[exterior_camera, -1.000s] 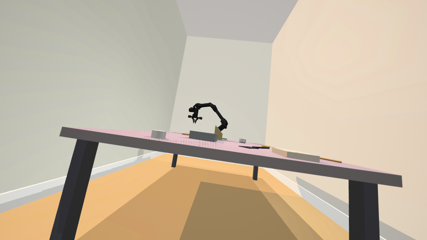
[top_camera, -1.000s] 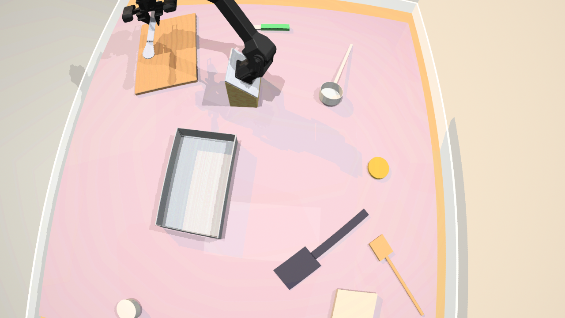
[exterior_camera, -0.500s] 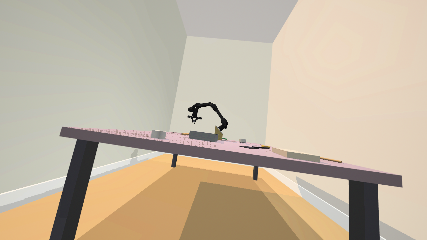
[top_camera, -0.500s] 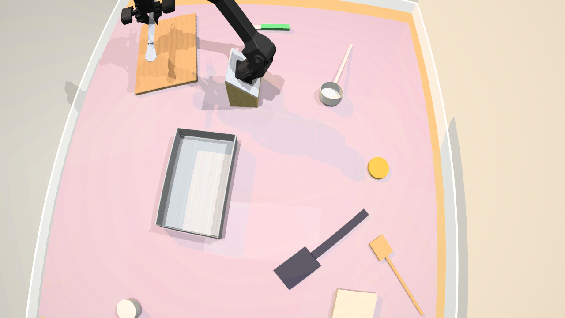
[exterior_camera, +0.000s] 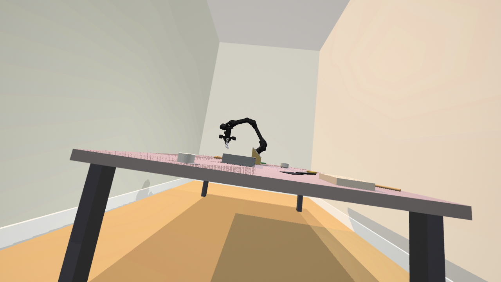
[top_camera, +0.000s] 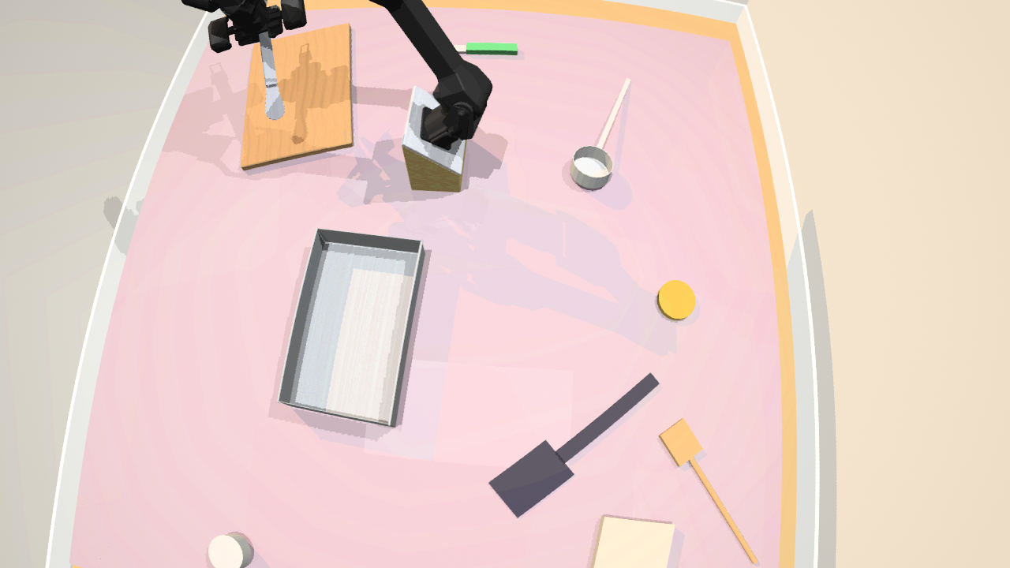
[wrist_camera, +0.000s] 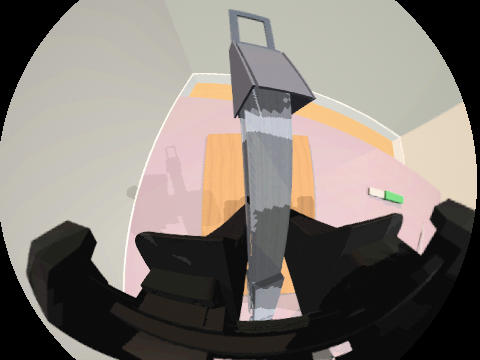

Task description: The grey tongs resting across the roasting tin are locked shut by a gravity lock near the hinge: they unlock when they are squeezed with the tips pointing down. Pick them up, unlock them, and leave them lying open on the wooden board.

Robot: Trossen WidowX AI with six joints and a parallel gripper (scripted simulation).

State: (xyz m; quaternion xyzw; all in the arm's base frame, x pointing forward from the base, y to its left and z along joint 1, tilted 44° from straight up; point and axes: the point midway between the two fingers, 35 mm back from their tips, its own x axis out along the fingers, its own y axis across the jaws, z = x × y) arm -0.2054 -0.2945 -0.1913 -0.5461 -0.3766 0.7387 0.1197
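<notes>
My gripper tip is 2 cm short of the wooden board, 2 cm to the right of it and 16 cm above it. The rest, counted from my gripper tip: yellow disc (48 cm ahead, 77 cm to the left, 16 cm below); then green-handled tool (8 cm behind, 40 cm to the left, 16 cm below); then roasting tin (54 cm ahead, 22 cm to the left, 14 cm below).
</notes>
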